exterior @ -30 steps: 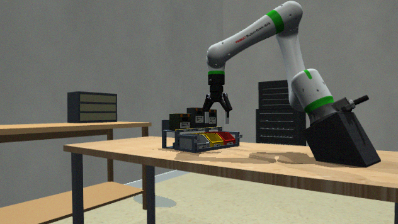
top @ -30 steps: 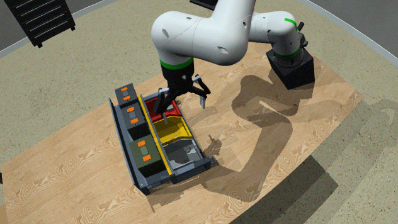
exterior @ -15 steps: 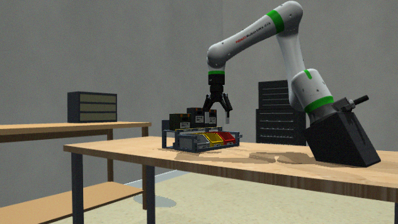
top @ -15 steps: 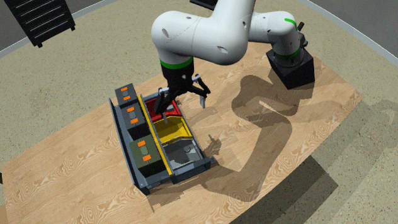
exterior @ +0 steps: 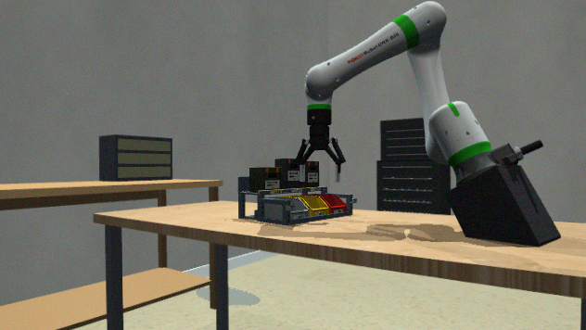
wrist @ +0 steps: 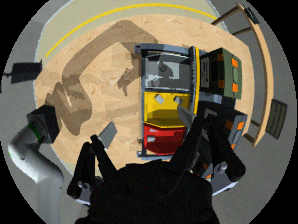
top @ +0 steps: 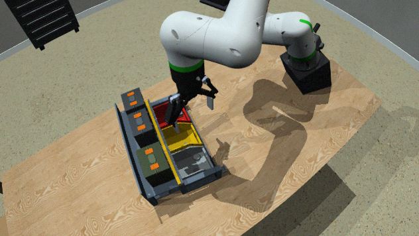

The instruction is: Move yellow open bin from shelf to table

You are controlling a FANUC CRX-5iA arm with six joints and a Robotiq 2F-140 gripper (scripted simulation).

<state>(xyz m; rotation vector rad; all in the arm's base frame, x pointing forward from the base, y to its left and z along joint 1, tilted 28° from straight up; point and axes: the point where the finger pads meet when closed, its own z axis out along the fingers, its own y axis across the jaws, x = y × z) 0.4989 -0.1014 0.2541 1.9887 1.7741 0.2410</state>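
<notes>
My gripper is now 110 mm above the yellow open bin, 70 mm short of it and 30 mm to the left of it. Round my hand: red bin: 130 mm to the right, 110 mm below, 30 mm ahead; yellow rail: 120 mm ahead, 50 mm to the right, 40 mm below; grey bin: 120 mm ahead, 110 mm below, 70 mm to the left.
</notes>
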